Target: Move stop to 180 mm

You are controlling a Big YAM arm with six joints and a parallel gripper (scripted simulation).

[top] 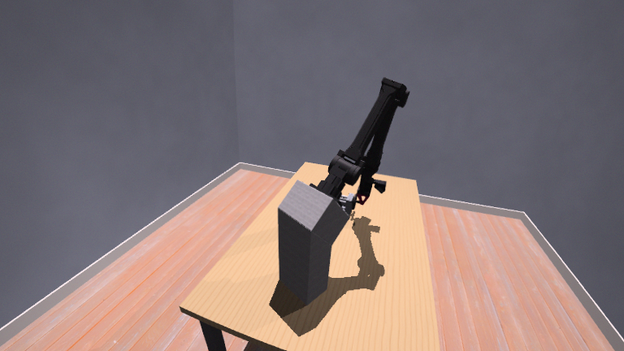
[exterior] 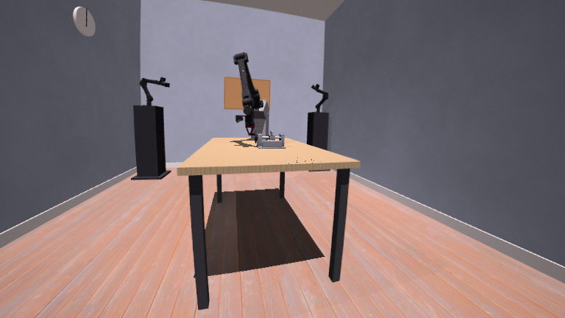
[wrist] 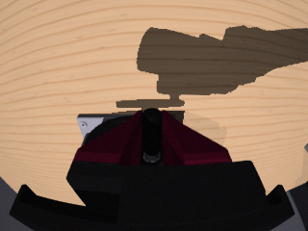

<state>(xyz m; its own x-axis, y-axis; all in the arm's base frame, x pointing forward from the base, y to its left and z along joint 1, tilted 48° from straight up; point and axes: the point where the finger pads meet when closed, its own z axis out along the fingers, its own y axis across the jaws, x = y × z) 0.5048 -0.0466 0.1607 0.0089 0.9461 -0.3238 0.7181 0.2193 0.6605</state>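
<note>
Now: hand 10 mm to the right of the black handwheel handle.
</note>
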